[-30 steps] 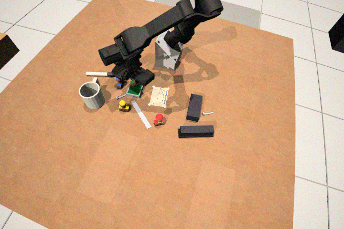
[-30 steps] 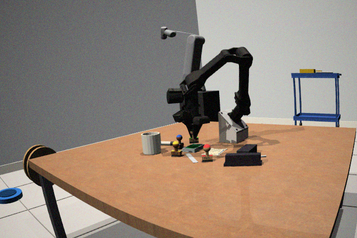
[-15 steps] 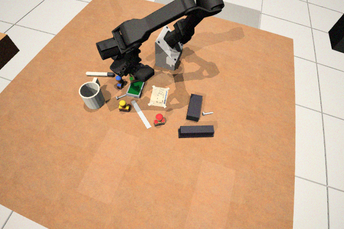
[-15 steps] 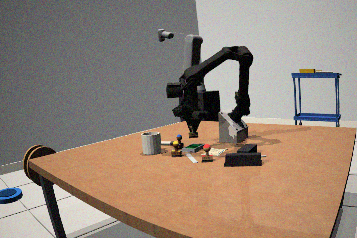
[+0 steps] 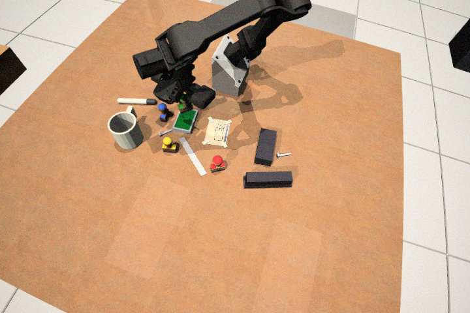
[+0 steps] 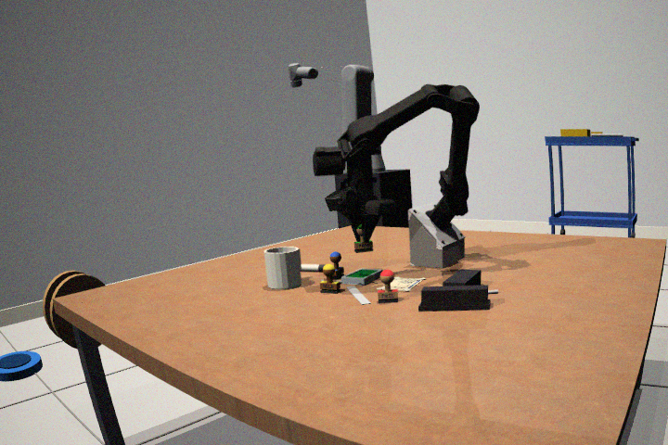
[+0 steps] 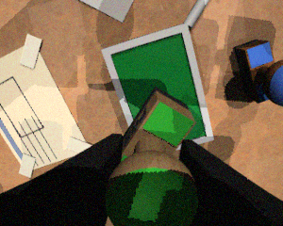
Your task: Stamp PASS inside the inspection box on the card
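The inspection card is 10 cm to the left of my gripper tip and 9 cm below it. From my gripper tip the other things lie so: blue-topped stamp: 8 cm to the right, 7 cm below; green-knobbed pass stamp: right at my gripper tip; green ink pad: 1 cm to the right, 9 cm below.
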